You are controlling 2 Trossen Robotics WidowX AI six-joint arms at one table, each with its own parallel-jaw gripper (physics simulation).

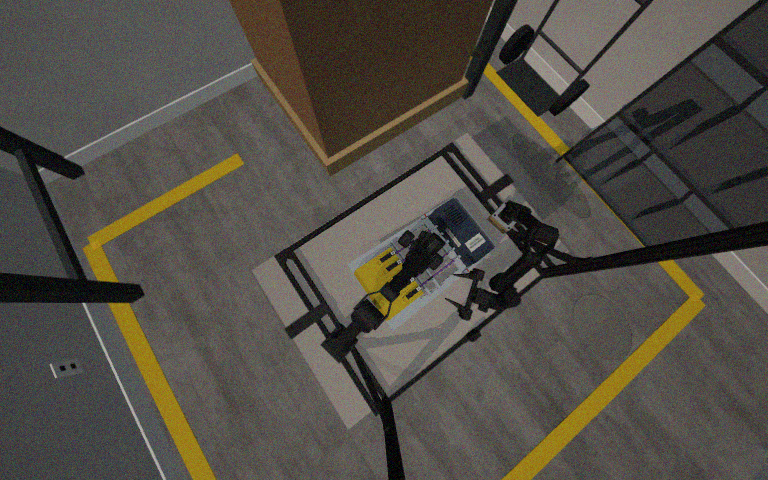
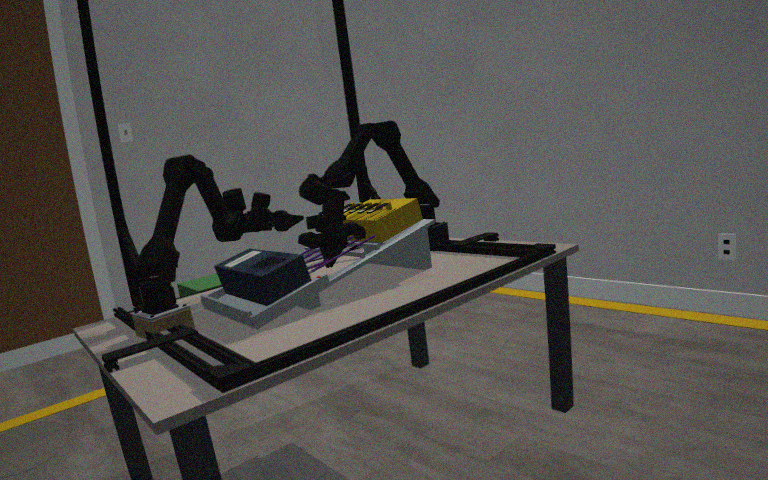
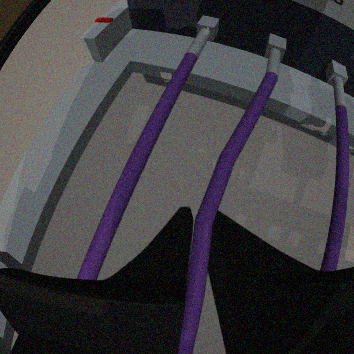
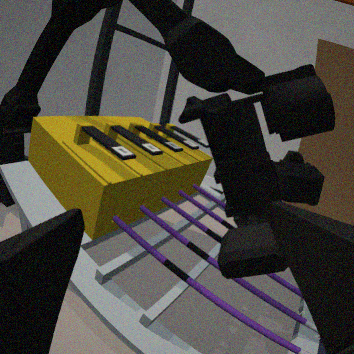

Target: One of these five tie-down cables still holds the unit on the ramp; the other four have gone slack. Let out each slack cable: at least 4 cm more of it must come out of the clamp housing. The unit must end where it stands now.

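A yellow clamp housing (image 1: pixel 375 275) (image 2: pixel 387 216) (image 4: pixel 105 172) sits at the top of a grey ramp (image 2: pixel 401 248). A dark blue unit (image 1: pixel 460 230) (image 2: pixel 263 276) (image 3: pixel 165 14) sits at the ramp's low end. Several purple cables (image 4: pixel 211 298) (image 2: pixel 334 257) run between them. My left gripper (image 1: pixel 430 250) (image 2: pixel 332 248) (image 3: pixel 195 216) (image 4: pixel 264 260) is shut on one purple cable (image 3: pixel 214 189), with one neighbouring cable on each side. The held cable bends slightly. My right gripper (image 1: pixel 453 289) (image 2: pixel 294 219) is open and empty, hovering beside the ramp above the unit's side.
A tall brown crate (image 1: pixel 373 71) stands behind the table. A hand truck (image 1: pixel 539 81) is at the upper right. A black frame (image 1: pixel 373 195) (image 2: pixel 430 305) runs around the table top. A green block (image 2: pixel 198 284) lies behind the unit.
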